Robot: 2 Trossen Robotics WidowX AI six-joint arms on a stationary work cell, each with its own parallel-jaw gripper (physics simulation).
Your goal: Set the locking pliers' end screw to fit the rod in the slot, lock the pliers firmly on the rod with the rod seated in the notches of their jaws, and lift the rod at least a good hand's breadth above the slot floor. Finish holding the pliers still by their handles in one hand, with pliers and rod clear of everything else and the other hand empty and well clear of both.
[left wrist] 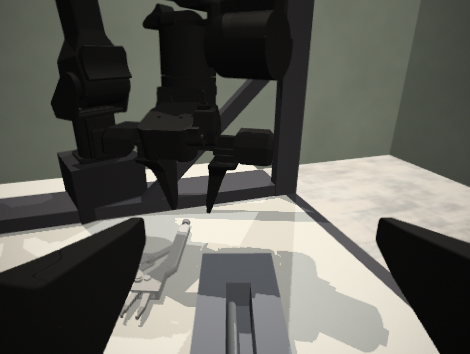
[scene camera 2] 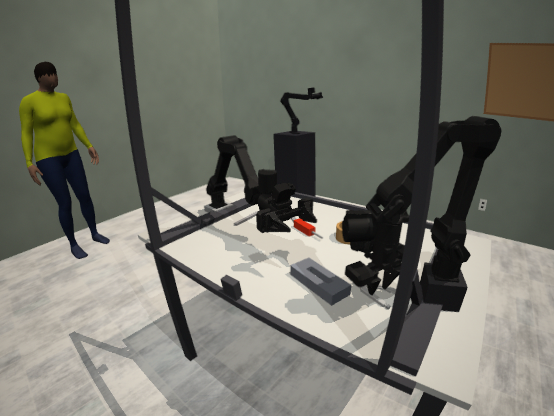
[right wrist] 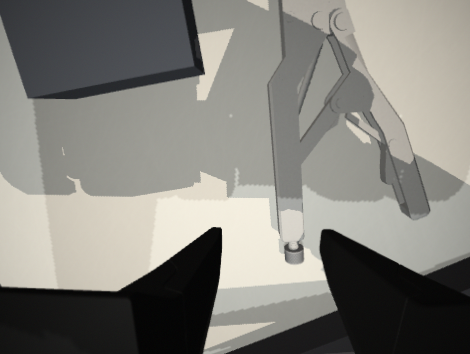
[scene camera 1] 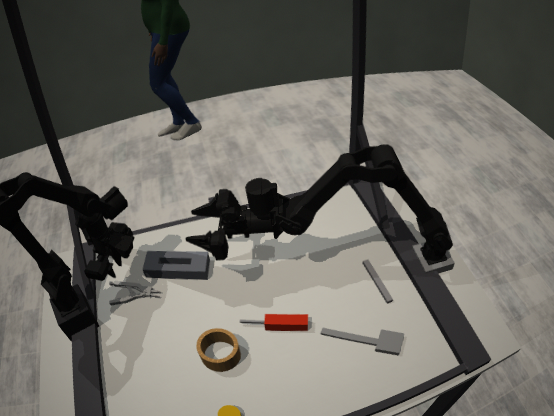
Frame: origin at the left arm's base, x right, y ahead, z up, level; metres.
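Seen in the pictures: left gripper, between the fingertips: (left wrist: 262, 229) (scene camera 2: 303, 225) (scene camera 1: 188, 225); right gripper, between the fingertips: (left wrist: 191, 210) (scene camera 2: 377, 291) (right wrist: 270, 238) (scene camera 1: 117, 271); left arm's base, origin of its link: (scene camera 2: 218, 205) (scene camera 1: 433, 254); right arm's base, origin of its link: (left wrist: 99, 154) (scene camera 2: 445, 274) (scene camera 1: 67, 304).
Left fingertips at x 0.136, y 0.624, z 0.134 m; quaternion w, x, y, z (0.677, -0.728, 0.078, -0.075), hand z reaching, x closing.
Observation:
Offsets run from my left fingertips to a thing's top centre. "spot": to the spot under its first point.
The grey locking pliers @[dz -0.147, dx -0.068, dy +0.201 m] (scene camera 1: 141, 292) (left wrist: 150, 284) (right wrist: 286, 150) lie on the table beside the slotted block, handles spread and jaws apart. Their knurled end screw @[dz -0.150, dx -0.016, dy +0.269 m] (left wrist: 186, 221) (right wrist: 294, 254) is at the end of one handle. The dark grey block @[dz -0.127, dx +0.010, dy +0.065 m] (scene camera 1: 175, 271) (scene camera 2: 332, 292) (left wrist: 210, 280) (right wrist: 100, 45) has a rod @[dz -0.146, dx +0.004, dy +0.066 m] (left wrist: 231, 325) in its slot. My right gripper (scene camera 1: 117, 270) (scene camera 2: 380, 290) (left wrist: 191, 210) (right wrist: 270, 238) is partly open and empty, above the table near the end screw, which shows between its fingertips in the right wrist view. My left gripper (scene camera 1: 190, 225) (left wrist: 262, 229) is wide open and empty, above the block's far end.
A red-handled tool @[dz -0.131, dx -0.221, dy -0.157 m] (scene camera 1: 286, 322) (scene camera 2: 304, 227), a brown ring @[dz -0.111, dx -0.282, dy -0.018 m] (scene camera 1: 227, 362), a grey bar @[dz -0.151, dx -0.158, dy -0.442 m] (scene camera 1: 377, 281), a flat-headed grey tool @[spot: dz -0.147, dx -0.355, dy -0.409 m] (scene camera 1: 390, 342) and a yellow disc @[spot: dz -0.142, dx -0.445, dy -0.016 m] (scene camera 1: 229, 411) lie on the table. Dark frame posts @[spot: dz +0.240, dx +0.218, dy -0.497 m] (scene camera 1: 358, 75) (scene camera 2: 135, 125) stand at the table's edge.

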